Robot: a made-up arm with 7 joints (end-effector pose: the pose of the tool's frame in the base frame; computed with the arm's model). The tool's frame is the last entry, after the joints. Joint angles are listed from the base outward.
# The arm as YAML. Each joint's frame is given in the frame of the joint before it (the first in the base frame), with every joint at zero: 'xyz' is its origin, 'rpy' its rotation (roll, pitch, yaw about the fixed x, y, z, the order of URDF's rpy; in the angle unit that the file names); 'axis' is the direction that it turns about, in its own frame. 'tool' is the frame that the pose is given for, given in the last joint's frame.
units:
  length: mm
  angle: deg
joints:
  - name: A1
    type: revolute
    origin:
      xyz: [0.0, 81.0, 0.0]
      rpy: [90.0, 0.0, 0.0]
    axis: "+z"
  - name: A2
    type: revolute
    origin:
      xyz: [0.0, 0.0, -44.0]
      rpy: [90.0, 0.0, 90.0]
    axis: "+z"
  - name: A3
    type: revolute
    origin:
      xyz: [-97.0, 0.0, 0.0]
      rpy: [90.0, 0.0, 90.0]
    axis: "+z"
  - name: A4
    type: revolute
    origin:
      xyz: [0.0, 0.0, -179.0]
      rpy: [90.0, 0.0, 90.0]
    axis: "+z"
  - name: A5
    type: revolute
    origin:
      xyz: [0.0, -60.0, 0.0]
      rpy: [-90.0, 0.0, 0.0]
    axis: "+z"
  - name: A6
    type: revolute
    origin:
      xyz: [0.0, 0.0, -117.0]
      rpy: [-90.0, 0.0, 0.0]
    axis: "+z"
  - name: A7
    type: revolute
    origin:
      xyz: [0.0, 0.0, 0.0]
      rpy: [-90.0, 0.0, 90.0]
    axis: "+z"
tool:
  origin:
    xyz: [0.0, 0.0, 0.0]
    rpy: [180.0, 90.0, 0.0]
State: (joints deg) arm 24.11 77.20 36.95 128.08 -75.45 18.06 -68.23
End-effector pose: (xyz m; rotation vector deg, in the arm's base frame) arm 0.0834 0.3062 0.0863 -89.24 38.28 -11.26
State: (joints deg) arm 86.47 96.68 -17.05 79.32 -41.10 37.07 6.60
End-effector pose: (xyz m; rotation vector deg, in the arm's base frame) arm 0.0249 0.4376 0.1651 135.07 -42.11 25.22
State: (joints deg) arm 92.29 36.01 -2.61 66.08 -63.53 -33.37 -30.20
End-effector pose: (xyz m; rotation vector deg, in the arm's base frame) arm 0.2790 0.3235 0.1729 -109.17 113.65 14.26
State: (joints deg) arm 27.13 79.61 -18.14 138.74 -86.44 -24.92 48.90
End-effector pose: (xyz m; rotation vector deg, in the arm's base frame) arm 0.1268 0.2590 -0.0042 -110.70 -2.91 130.63
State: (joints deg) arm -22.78 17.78 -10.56 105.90 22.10 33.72 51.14
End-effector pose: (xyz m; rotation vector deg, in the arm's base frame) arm 0.0667 0.1648 -0.2733 -62.80 -38.57 -28.17
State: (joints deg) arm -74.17 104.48 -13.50 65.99 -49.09 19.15 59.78
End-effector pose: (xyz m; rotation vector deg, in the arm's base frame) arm 0.0914 0.4714 -0.1375 22.40 100.52 -101.24
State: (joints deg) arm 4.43 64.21 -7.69 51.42 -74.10 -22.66 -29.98
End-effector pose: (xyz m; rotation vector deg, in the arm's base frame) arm 0.1510 0.4648 -0.1736 82.50 -44.85 -109.16
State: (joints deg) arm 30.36 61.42 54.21 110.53 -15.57 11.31 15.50
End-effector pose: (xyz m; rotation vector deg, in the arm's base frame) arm 0.0757 0.3772 0.0626 108.60 -113.11 -3.90
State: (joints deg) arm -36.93 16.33 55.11 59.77 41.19 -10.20 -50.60
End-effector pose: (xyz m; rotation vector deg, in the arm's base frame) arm -0.1194 0.3480 -0.3045 86.58 -27.41 85.32
